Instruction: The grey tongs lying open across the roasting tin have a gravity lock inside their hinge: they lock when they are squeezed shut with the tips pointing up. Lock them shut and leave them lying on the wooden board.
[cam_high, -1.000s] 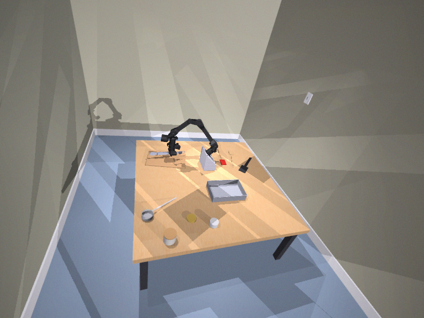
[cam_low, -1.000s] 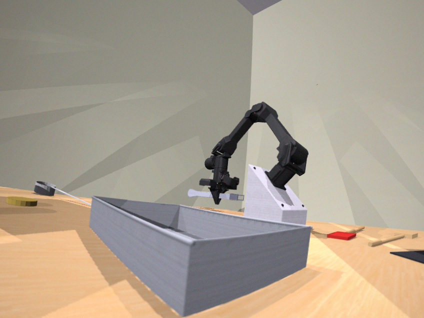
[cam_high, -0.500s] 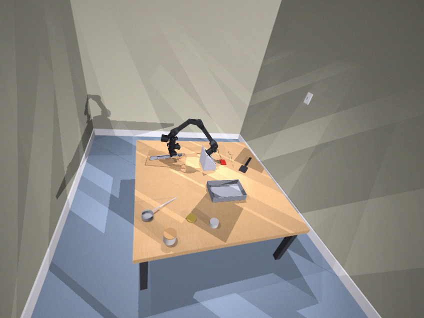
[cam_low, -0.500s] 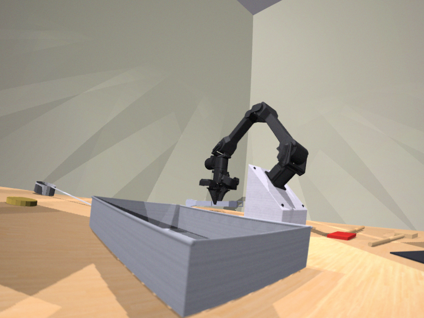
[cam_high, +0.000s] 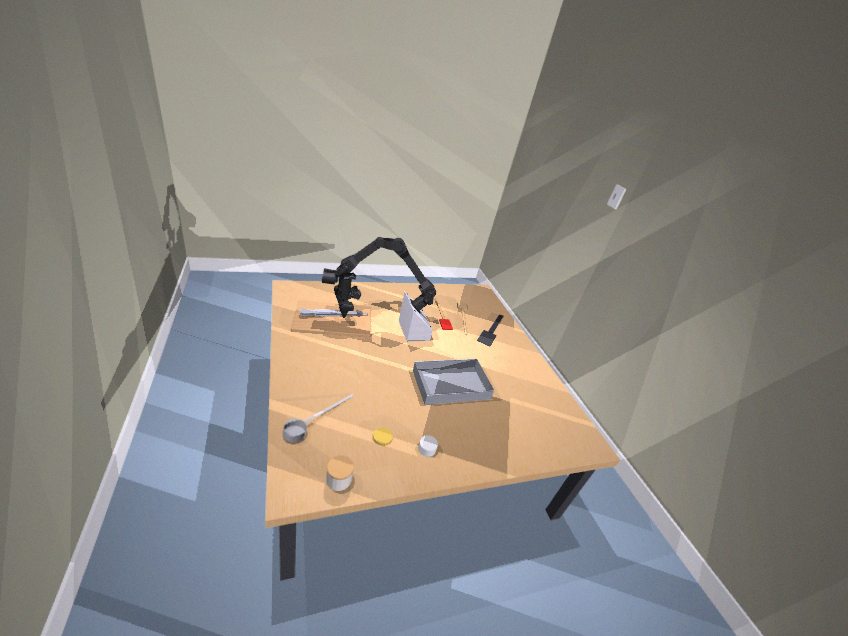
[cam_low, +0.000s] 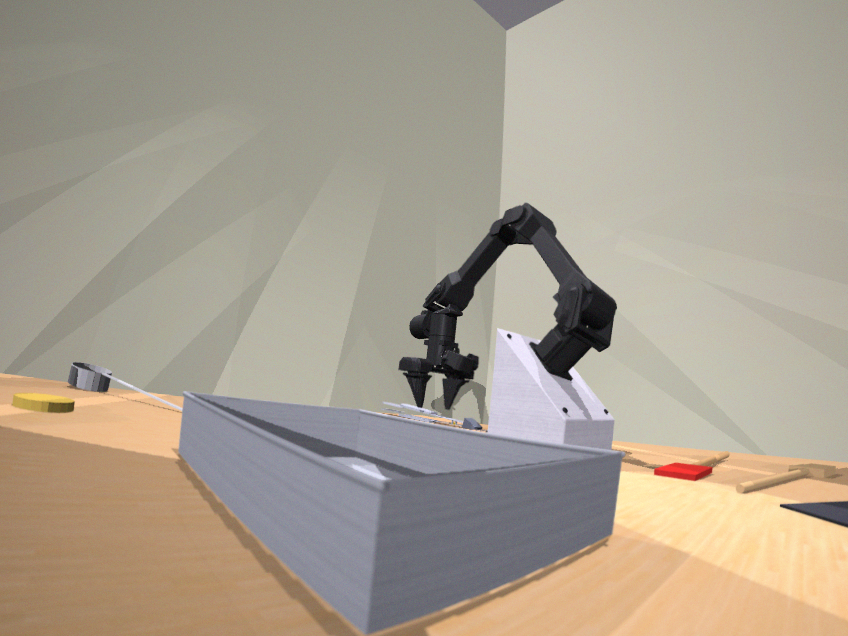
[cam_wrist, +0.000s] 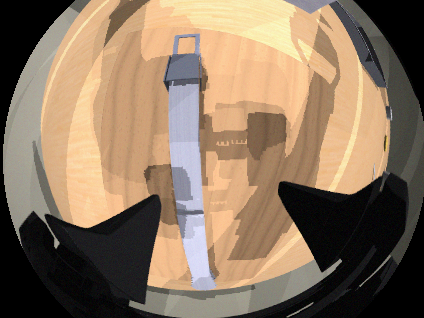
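Right now my gripper tip is 40 mm to the left of the wooden board and 40 mm above it. The rest, counted from my gripper tip: red spatula (70 mm behind, 540 mm to the left, 40 mm below); roasting tin (430 mm ahead, 470 mm to the left, 20 mm below); yellow disc (700 mm ahead, 140 mm to the left, 40 mm below).
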